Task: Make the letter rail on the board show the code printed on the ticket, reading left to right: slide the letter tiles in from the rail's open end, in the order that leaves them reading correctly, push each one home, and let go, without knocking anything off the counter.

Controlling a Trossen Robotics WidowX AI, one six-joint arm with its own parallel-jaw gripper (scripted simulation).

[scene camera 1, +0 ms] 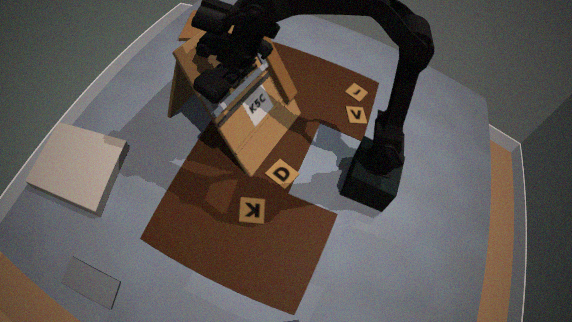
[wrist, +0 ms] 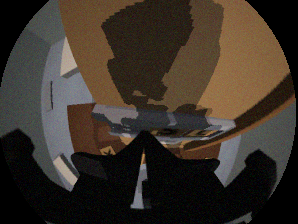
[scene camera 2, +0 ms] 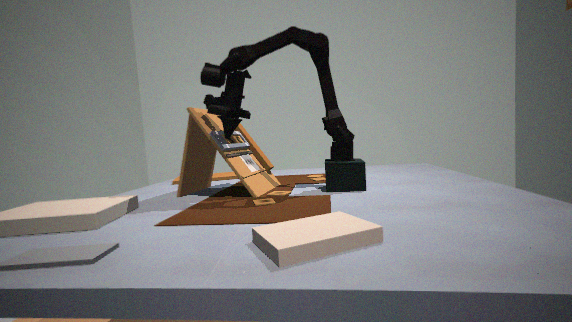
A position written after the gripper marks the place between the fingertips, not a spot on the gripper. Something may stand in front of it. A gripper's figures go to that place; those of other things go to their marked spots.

Labels:
The gripper [scene camera 1: 226, 88]: 0.71 m from the lens. A beige block [scene camera 1: 77, 166]: 0.88 m from the lens. A wooden board [scene camera 1: 250, 145]: 0.79 m from the lens. A brown mat [scene camera 1: 196, 223] is 0.75 m from the lens. The marked spots on the wooden board and the beige block are 0.48 m apart.

